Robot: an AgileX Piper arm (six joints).
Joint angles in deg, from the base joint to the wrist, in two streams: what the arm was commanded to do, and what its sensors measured. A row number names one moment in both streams.
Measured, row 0:
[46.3 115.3 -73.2 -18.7 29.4 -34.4]
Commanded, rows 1 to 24:
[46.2 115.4 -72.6 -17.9 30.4 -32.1]
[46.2 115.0 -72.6 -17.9 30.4 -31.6]
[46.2 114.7 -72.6 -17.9 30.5 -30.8]
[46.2 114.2 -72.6 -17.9 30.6 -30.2]
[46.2 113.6 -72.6 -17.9 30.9 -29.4]
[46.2 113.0 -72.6 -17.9 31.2 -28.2]
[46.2 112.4 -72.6 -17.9 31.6 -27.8]
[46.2 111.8 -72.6 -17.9 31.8 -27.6]
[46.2 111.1 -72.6 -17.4 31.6 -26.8]
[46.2 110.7 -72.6 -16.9 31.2 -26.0]
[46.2 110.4 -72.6 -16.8 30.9 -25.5]
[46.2 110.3 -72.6 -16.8 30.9 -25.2]
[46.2 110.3 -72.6 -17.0 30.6 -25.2]
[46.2 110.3 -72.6 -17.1 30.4 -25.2]
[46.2 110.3 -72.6 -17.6 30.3 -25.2]
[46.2 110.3 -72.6 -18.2 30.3 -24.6]
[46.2 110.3 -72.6 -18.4 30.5 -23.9]
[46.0 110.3 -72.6 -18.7 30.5 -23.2]
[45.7 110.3 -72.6 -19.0 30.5 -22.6]
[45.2 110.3 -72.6 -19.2 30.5 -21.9]
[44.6 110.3 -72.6 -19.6 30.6 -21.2]
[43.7 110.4 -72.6 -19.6 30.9 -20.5]
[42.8 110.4 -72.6 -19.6 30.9 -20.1]
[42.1 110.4 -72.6 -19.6 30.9 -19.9]
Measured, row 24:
[45.0 110.8 -72.6 -18.9 30.8 -22.0]
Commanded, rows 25 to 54:
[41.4 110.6 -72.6 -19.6 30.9 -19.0]
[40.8 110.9 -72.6 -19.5 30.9 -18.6]
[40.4 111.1 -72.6 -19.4 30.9 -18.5]
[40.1 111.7 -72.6 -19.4 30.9 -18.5]
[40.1 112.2 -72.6 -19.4 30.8 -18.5]
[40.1 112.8 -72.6 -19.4 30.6 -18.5]
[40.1 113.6 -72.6 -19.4 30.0 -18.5]
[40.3 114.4 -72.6 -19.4 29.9 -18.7]
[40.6 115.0 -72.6 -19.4 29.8 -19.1]
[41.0 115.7 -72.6 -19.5 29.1 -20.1]
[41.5 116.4 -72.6 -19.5 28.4 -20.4]
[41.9 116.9 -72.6 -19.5 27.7 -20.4]
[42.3 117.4 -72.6 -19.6 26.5 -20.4]
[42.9 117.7 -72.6 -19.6 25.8 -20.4]
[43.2 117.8 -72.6 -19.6 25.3 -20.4]
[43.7 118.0 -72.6 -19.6 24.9 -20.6]
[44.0 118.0 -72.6 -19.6 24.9 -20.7]
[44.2 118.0 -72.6 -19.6 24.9 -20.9]
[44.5 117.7 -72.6 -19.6 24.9 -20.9]
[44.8 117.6 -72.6 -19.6 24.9 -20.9]
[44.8 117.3 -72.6 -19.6 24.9 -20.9]
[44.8 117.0 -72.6 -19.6 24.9 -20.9]
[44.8 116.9 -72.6 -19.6 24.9 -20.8]
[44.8 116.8 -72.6 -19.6 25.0 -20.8]
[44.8 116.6 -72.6 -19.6 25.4 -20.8]
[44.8 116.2 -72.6 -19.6 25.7 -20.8]
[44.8 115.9 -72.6 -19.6 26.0 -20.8]
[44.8 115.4 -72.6 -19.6 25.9 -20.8]
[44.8 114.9 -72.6 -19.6 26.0 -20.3]
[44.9 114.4 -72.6 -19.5 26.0 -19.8]
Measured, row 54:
[44.4 116.1 -72.9 -21.3 25.3 -20.7]
